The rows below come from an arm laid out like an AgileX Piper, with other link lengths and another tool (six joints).
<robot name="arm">
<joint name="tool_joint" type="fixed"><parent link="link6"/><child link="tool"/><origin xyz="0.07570 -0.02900 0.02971" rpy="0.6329 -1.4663 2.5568"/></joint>
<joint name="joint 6" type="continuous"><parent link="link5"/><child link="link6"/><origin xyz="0.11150 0.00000 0.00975" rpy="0.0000 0.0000 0.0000"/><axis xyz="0.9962 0 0.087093"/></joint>
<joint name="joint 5" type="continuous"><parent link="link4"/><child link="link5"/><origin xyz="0.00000 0.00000 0.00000" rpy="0.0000 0.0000 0.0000"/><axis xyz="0 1 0"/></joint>
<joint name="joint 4" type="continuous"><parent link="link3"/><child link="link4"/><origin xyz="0.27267 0.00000 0.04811" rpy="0.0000 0.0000 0.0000"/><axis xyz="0.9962 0 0.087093"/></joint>
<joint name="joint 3" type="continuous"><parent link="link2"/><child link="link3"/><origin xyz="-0.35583 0.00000 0.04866" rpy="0.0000 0.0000 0.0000"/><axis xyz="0 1 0"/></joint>
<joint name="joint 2" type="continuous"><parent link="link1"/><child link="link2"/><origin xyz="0.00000 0.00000 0.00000" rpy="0.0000 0.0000 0.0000"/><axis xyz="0 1 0"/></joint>
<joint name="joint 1" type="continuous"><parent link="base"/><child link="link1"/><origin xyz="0.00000 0.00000 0.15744" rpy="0.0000 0.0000 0.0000"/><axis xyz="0 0 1"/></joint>
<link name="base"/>
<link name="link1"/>
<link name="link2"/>
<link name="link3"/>
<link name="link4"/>
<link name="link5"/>
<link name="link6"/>
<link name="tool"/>
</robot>
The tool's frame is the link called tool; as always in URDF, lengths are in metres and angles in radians. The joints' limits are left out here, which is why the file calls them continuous.
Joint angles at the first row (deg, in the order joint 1, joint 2, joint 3, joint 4, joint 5, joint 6):
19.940, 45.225, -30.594, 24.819, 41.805, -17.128
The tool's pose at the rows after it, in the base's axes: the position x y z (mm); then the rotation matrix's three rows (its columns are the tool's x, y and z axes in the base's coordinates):
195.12 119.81 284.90; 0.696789 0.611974 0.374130; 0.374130 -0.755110 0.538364; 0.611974 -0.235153 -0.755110
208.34 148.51 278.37; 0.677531 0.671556 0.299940; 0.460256 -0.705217 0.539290; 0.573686 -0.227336 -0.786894
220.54 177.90 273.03; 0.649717 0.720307 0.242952; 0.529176 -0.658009 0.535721; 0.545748 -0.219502 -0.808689
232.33 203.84 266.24; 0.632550 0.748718 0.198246; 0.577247 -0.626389 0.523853; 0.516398 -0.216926 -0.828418
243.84 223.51 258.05; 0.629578 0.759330 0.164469; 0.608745 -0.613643 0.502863; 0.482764 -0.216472 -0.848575
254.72 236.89 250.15; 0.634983 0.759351 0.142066; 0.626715 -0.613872 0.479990; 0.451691 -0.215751 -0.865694
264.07 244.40 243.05; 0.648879 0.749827 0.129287; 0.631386 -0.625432 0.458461; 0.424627 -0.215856 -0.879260
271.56 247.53 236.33; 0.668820 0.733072 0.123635; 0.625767 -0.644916 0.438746; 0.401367 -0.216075 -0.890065
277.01 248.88 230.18; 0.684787 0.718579 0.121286; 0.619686 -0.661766 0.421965; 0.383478 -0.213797 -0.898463
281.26 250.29 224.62; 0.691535 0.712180 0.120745; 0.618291 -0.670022 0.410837; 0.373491 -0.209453 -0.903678
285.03 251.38 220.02; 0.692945 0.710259 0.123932; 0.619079 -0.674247 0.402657; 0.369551 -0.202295 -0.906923
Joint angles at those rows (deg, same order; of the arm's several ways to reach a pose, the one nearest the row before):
25.422, 52.430, -32.896, 24.960, 41.101, -18.342
30.548, 59.153, -35.651, 24.296, 39.838, -18.909
34.833, 65.337, -38.795, 23.805, 38.712, -19.443
37.860, 71.028, -42.052, 23.195, 38.145, -19.315
39.678, 75.991, -45.166, 22.125, 38.263, -18.328
40.566, 79.980, -47.845, 20.937, 38.677, -17.044
40.866, 82.932, -49.853, 19.740, 39.103, -15.365
40.886, 85.063, -51.134, 18.552, 39.296, -13.324
40.886, 86.624, -51.864, 17.502, 39.232, -11.608
40.886, 87.860, -52.217, 16.888, 38.805, -10.872
40.885, 88.821, -52.360, 16.337, 38.134, -10.525

